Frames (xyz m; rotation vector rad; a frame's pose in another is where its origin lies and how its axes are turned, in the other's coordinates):
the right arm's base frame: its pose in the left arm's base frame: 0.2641 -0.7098 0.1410 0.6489 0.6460 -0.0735
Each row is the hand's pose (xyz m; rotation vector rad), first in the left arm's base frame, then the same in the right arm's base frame.
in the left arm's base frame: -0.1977 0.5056 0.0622 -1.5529 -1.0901 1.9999
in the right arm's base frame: -0.1650 0.8119 -1.0051 2.1967 0.5872 -1.7091
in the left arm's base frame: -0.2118 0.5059 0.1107 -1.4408 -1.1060 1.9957
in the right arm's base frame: -0.2045 0.8347 -0.9833 2.1857 0.6426 -1.8076
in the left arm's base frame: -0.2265 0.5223 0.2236 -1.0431 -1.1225 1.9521
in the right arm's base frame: -0.2798 0.9049 -0.9319 -2.1115 -0.8313 2.1549
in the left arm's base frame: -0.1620 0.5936 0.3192 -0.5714 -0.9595 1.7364
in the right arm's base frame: -0.2741 1.0303 -0.8807 -1.6037 -0.8226 1.9651
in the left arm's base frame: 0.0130 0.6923 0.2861 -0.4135 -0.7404 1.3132
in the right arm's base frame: -0.1014 1.1368 -0.8645 -1.3877 -0.8436 1.4866
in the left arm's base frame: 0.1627 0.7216 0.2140 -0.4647 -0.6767 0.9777
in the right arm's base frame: 0.0646 1.1602 -0.8452 -1.3731 -0.9478 1.1157
